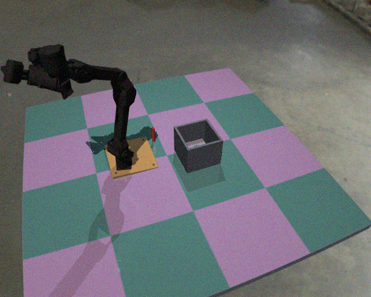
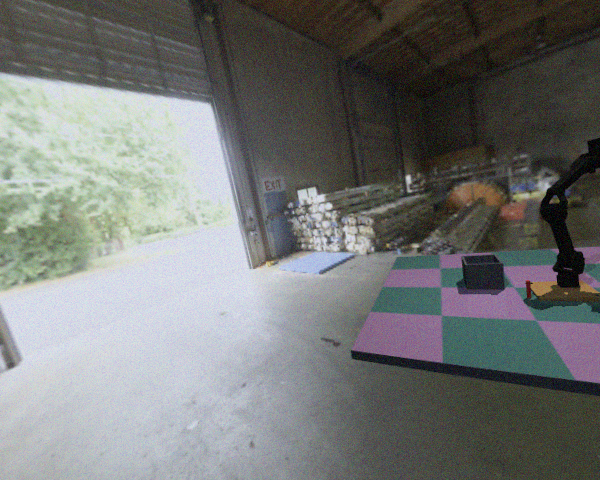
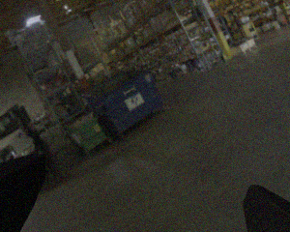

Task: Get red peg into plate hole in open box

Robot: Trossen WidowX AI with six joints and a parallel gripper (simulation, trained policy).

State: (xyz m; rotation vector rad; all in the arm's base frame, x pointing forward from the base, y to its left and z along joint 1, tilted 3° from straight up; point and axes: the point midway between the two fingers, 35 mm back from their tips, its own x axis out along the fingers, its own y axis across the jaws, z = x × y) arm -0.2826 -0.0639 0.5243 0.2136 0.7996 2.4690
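Right now my gripper tip is 51 cm above the red peg, 44 cm short of it and 20 cm to the right of it. Round my gripper tip: grey plate: 61 cm ahead, 50 cm below, 6 cm to the left.
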